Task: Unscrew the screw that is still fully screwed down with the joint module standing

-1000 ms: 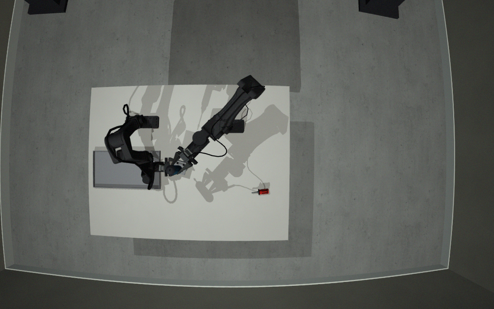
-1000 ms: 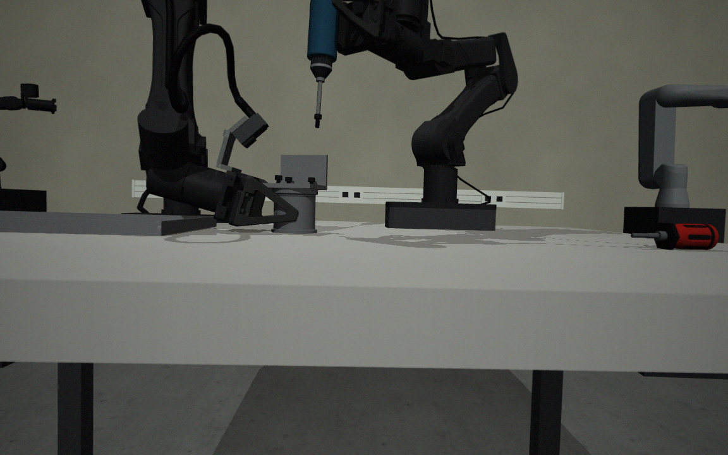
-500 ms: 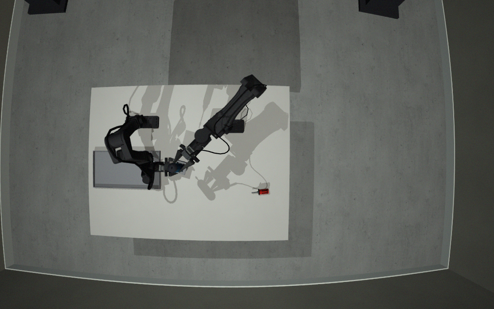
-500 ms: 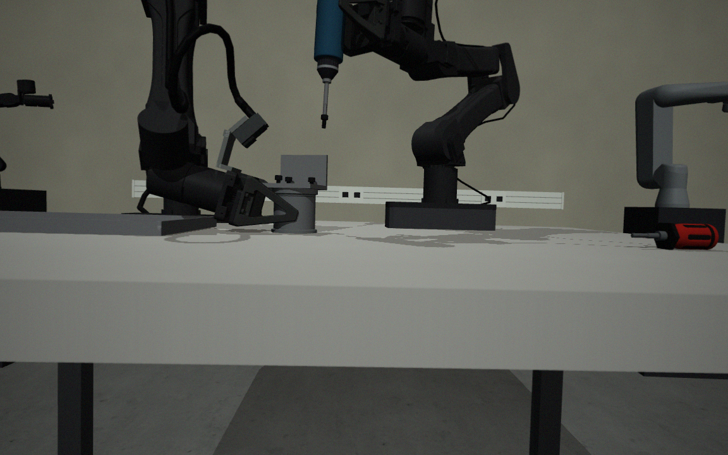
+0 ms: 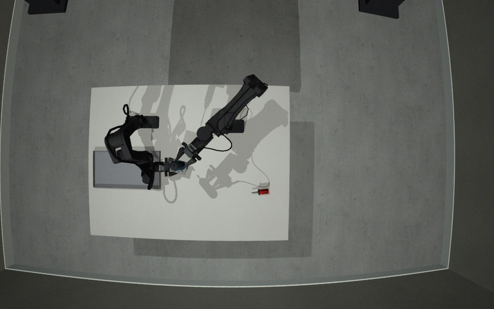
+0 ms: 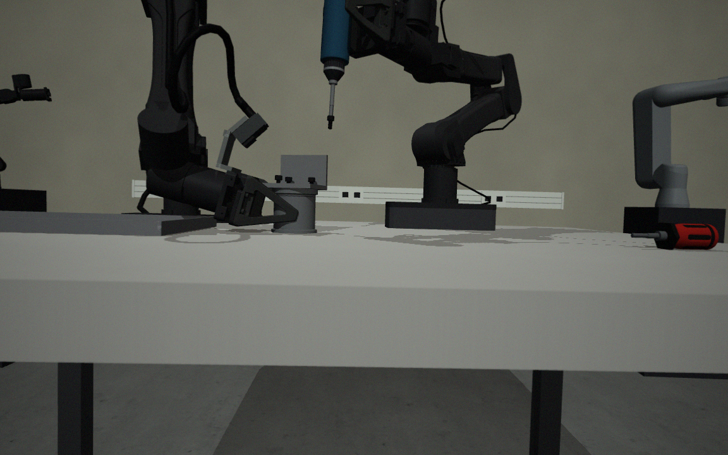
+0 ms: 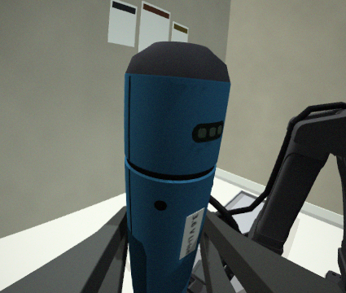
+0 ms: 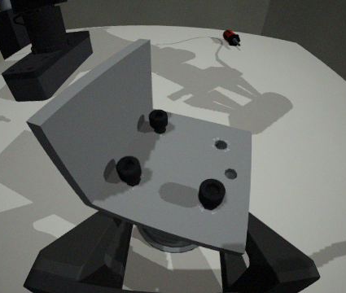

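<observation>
Now: the joint module right at my right hand. The rest, counted from my right hand: flat grey plate: 34 cm to the right, 4 cm ahead, 2 cm below; grey l-shaped bracket: 5 cm above; screwdriver bit: 16 cm above, 5 cm to the left, 2 cm behind.
</observation>
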